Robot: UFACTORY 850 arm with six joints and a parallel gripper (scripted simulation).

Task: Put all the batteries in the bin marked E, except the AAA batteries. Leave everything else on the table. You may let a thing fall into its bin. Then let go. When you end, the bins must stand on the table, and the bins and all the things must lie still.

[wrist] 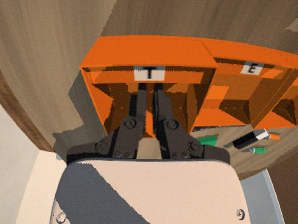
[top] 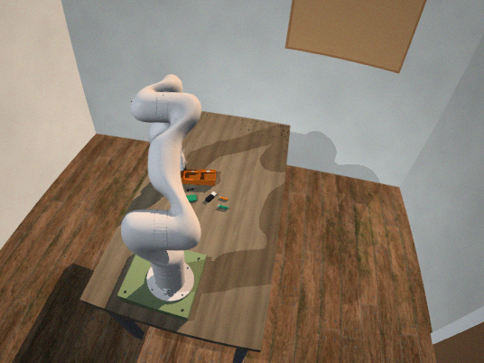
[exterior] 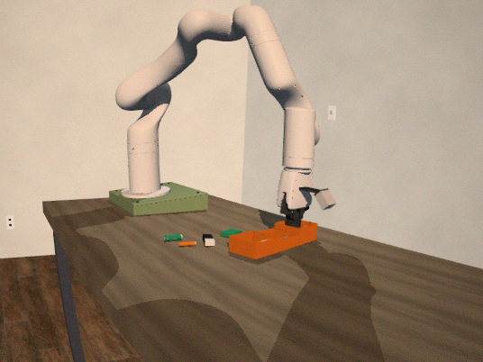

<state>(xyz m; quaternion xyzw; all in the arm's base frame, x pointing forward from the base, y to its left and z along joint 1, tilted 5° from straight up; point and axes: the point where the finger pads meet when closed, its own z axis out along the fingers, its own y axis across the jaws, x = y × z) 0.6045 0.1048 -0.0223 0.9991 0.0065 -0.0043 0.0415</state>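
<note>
My gripper is now 27 cm to the left of the green battery, 17 cm past it and 3 cm above it. Also, from my hand: flat green block: 13 cm behind, 11 cm to the right, 3 cm below; small black cylinder: 9 cm to the right, 7 cm behind, 3 cm below; orange bin row: 8 cm to the right, 1 cm below, 1 cm ahead.
</note>
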